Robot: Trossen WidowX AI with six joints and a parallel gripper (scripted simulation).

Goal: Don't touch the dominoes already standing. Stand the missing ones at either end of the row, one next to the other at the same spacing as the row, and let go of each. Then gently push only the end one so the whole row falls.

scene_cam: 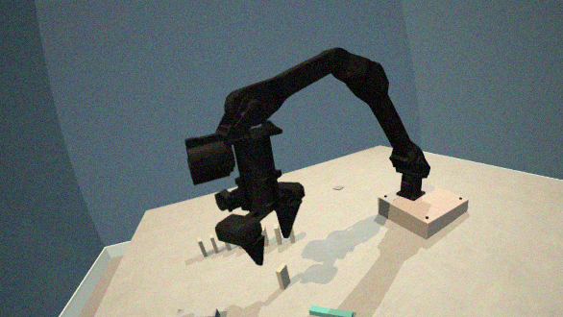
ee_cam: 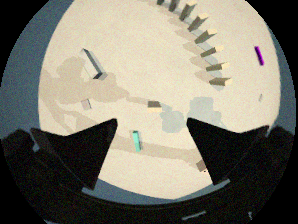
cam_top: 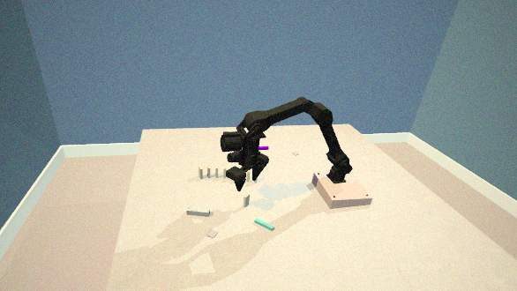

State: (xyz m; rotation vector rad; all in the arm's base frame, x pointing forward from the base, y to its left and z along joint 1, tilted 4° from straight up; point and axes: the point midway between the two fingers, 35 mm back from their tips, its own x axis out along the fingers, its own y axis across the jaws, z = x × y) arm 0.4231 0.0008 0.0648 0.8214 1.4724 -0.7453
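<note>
Now: gripper tip 12 cm to the right of the teal bar, 9 cm above it and 3 cm past it. Round my gripper tip: purple bar: 40 cm to the right, 24 cm behind, 9 cm below; then grey block: 18 cm ahead, 9 cm below, 1 cm to the right.
</note>
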